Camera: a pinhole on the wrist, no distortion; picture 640 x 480 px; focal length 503.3 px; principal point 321.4 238.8 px. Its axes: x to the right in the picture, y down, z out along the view. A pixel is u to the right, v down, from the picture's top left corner.
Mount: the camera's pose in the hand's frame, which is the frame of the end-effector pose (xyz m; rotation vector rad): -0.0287 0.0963 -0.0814 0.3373 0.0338 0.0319
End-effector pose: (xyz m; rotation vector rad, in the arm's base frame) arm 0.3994 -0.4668 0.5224 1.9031 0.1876 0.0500
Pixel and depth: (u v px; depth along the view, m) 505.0 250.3 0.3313
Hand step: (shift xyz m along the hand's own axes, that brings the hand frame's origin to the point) 0.1046 -0.0015 0.2302
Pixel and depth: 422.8 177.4 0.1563
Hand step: 0.0093 0.0279 0.0588
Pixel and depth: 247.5 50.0 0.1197
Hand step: -0.0405 0.0138 0.0171
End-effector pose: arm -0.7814 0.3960 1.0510 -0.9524 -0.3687 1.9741
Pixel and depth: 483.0 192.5 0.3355
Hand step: 0.0926 -0.0396 0.2218
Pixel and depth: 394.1 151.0 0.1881
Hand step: 0.0065 0.0042 0.0844
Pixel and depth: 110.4 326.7 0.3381
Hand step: -0.1588 0.0351 0.2610
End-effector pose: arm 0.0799 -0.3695 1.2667 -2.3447 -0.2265 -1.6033
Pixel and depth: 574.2 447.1 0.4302
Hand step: 0.1991 0.1301 0.3773
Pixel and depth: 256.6 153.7 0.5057
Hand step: -0.0721 -0.1538 0.3690
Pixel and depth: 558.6 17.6 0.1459
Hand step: 0.0472 -0.0098 0.0330
